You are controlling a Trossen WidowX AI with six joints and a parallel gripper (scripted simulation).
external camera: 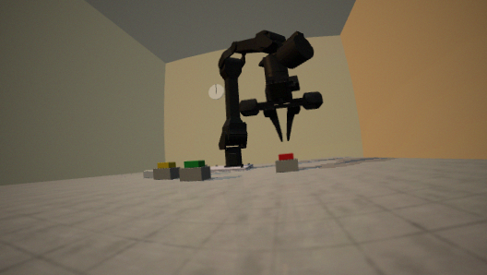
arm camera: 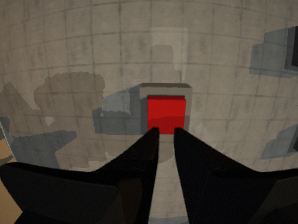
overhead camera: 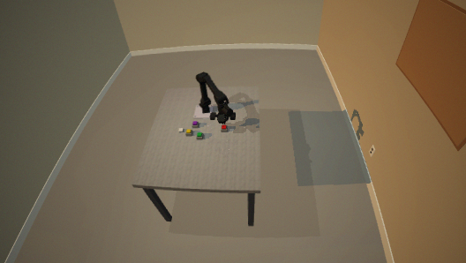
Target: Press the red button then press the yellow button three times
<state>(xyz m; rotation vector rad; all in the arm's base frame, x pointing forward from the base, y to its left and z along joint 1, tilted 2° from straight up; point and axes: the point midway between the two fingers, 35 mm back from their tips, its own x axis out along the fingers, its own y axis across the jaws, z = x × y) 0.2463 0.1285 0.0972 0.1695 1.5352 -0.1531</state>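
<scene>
Now: gripper tip 30 mm above the red button. Round my gripper tip: green button 40 mm ahead, 200 mm to the right, 30 mm below; purple button 90 mm behind, 230 mm to the right, 30 mm below; yellow button 10 mm behind, 280 mm to the right, 30 mm below.
</scene>
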